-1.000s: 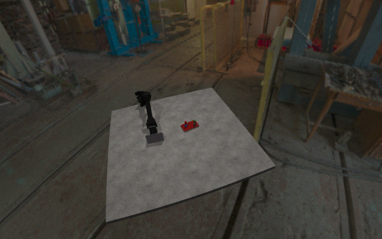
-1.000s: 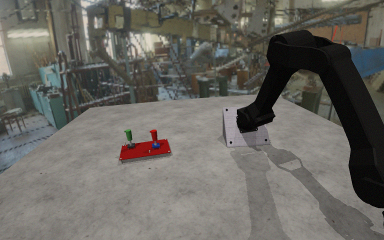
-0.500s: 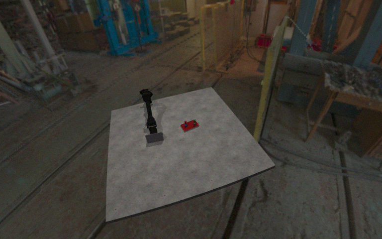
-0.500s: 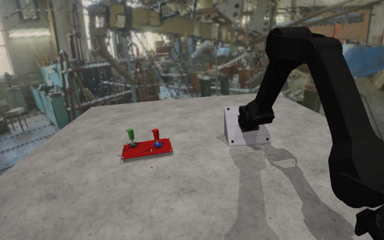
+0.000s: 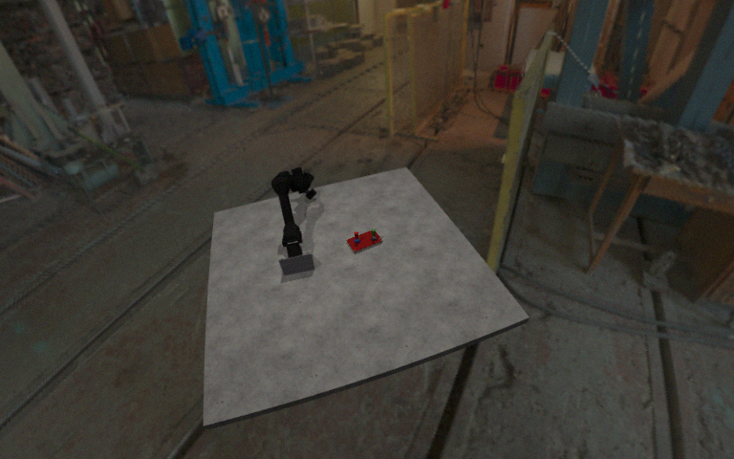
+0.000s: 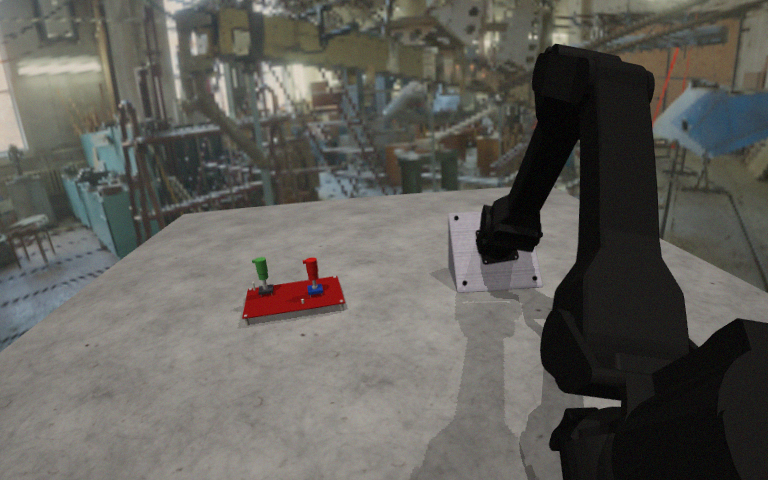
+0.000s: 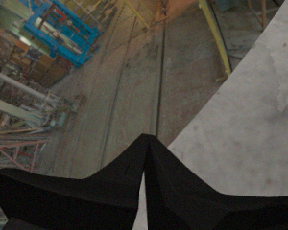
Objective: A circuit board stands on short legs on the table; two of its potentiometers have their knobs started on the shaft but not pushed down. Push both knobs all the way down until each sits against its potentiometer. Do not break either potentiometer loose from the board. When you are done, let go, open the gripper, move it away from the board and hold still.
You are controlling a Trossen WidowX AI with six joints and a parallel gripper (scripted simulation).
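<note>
Now: gripper tip 18 cm short of the potentiometer with red knob, 60 cm to the left of it and 1 cm below it. Also, from my gripper tip: potentiometer with green knob (27 cm ahead, 62 cm to the right, 1 cm above).
</note>
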